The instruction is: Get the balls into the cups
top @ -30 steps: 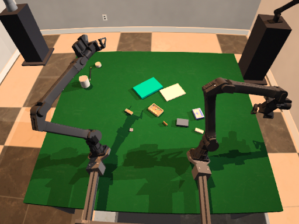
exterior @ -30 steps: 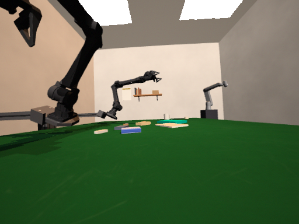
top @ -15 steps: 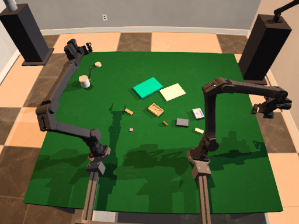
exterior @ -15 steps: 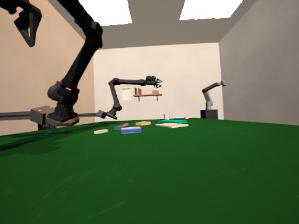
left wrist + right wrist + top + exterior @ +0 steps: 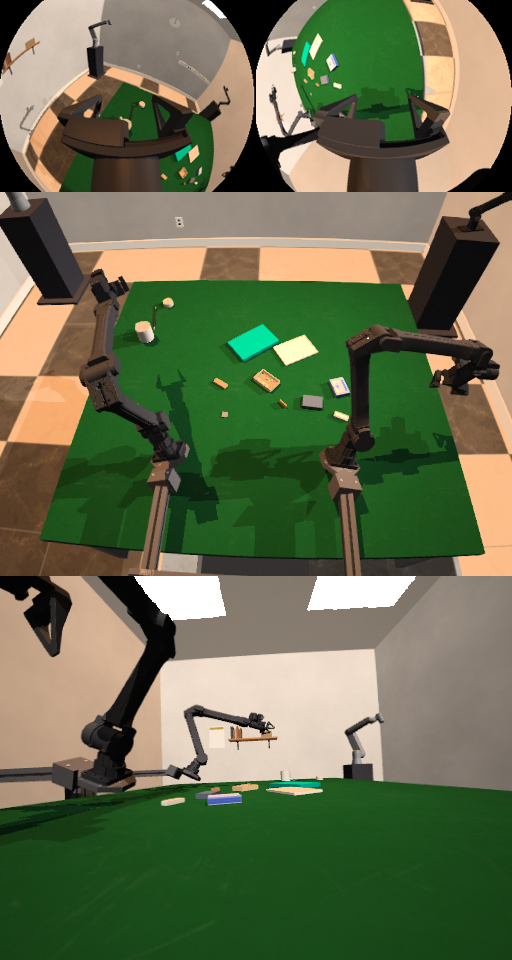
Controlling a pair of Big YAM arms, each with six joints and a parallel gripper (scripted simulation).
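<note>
Right now my right hand is 69 cm to the right of the covered wooden puzzle, 24 cm above it and 19 cm short of it. Also, from my right hand: white cylinder: 135 cm to the left, 46 cm ahead, 20 cm below; cream board: 55 cm to the left, 39 cm ahead, 24 cm below; teal board: 77 cm to the left, 43 cm ahead, 24 cm below.
</note>
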